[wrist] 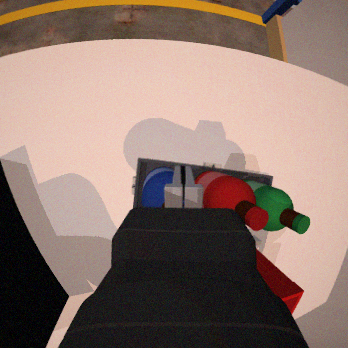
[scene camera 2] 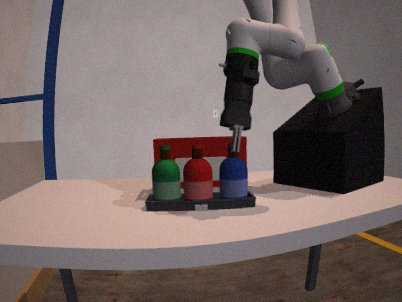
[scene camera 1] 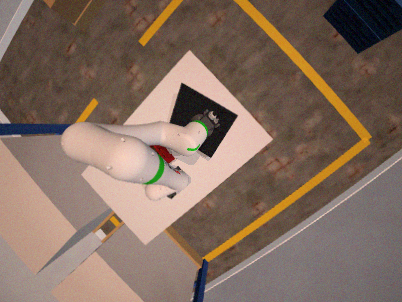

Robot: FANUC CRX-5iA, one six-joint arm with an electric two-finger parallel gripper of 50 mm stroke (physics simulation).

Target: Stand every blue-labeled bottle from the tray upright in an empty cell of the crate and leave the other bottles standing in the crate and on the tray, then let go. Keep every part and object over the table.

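Frame: origin at the arm's base, x right, y ahead, z up, level; metres.
Seen in the pictures: gripper, fingertip midpoint: (wrist: 182, 175) (scene camera 2: 234, 152); arm's base at its link origin: (scene camera 2: 335, 107) (scene camera 1: 202, 125).
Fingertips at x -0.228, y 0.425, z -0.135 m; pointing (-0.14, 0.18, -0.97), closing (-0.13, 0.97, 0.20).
Observation:
Pixels of each thing's top centre, then the offset from my fingertips to it. Level surfaces: height alone.
- blue bottle at its top centre: (wrist: 177, 221) (scene camera 2: 232, 143) dx +0.040, dy -0.002, dz +0.020 m
- red bottle at its top centre: (wrist: 259, 219) (scene camera 2: 196, 144) dx +0.036, dy +0.090, dz +0.020 m
- green bottle at its top centre: (wrist: 303, 225) (scene camera 2: 164, 145) dx +0.044, dy +0.171, dz +0.020 m
- red crate at its top centre: (wrist: 223, 320) (scene camera 2: 200, 137) (scene camera 1: 152, 171) dx +0.173, dy +0.075, dz +0.035 m
- pale table at its surface level: dz -0.140 m
A blue bottle (scene camera 2: 233, 175) (wrist: 156, 189) stands at one end of the dark tray (scene camera 2: 175, 206) (wrist: 160, 162). A red bottle (scene camera 2: 198, 175) (wrist: 227, 195) stands in the middle and a green bottle (scene camera 2: 166, 176) (wrist: 272, 207) at the other end. My gripper (scene camera 2: 235, 148) (wrist: 182, 175) is shut, its fingers together and empty. They are level with the blue bottle's neck and cap and partly cover them in the second scene view. In the wrist view they stand between the blue and red bottles. The red crate (scene camera 1: 162, 152) (scene camera 2: 200, 144) (wrist: 280, 280) stands behind the tray; its cells are hidden.
A large black block (scene camera 1: 186, 106) (scene camera 2: 310, 160) (wrist: 22, 260) with a sloped top stands beside the tray and crate on the pale table (scene camera 1: 240, 135) (scene camera 2: 75, 220) (wrist: 75, 100). The arm covers much of the tray and crate in the first scene view.

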